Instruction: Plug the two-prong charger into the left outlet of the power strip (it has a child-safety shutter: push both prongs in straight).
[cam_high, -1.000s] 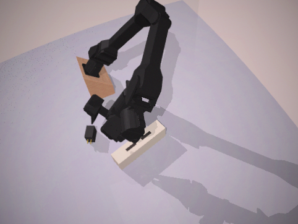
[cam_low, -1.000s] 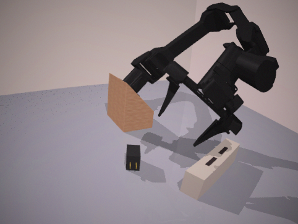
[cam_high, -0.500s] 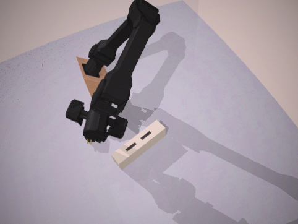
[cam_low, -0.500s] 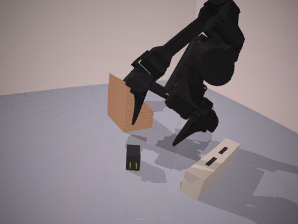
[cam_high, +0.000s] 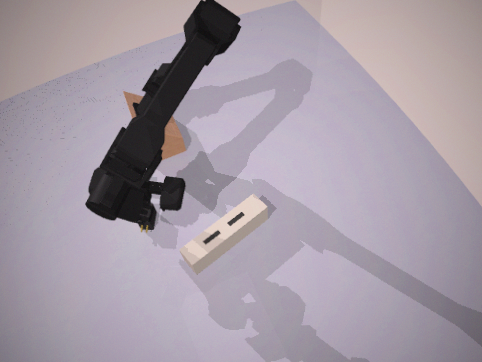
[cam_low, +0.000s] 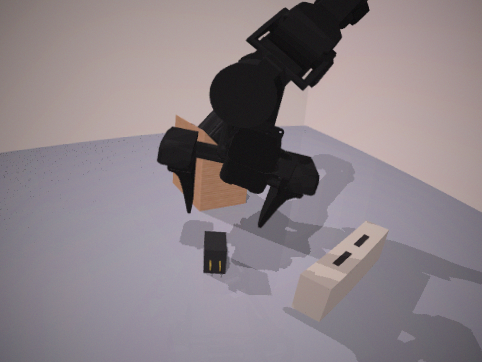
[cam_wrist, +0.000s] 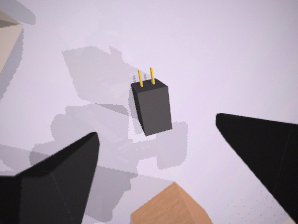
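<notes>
My gripper tip is now 10 mm to the left of the two-prong charger and 60 mm above it.
</notes>
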